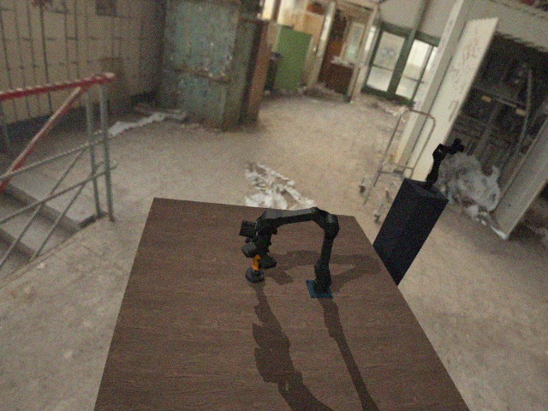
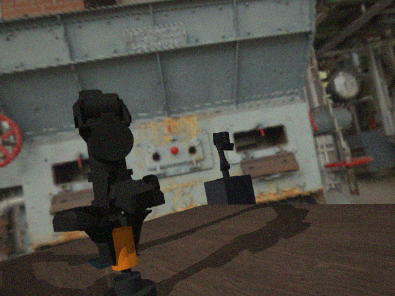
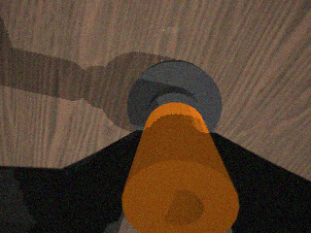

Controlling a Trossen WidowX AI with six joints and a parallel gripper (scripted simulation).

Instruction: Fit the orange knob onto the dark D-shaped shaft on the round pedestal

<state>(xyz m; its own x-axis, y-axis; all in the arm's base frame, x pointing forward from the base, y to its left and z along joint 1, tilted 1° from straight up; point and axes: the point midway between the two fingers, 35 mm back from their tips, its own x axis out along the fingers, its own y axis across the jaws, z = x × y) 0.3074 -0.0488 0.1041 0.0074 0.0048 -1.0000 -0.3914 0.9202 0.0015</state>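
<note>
Right now the orange knob is 2 cm above my gripper tip. Also, from my gripper tip: dark round pedestal 4 cm below.
</note>
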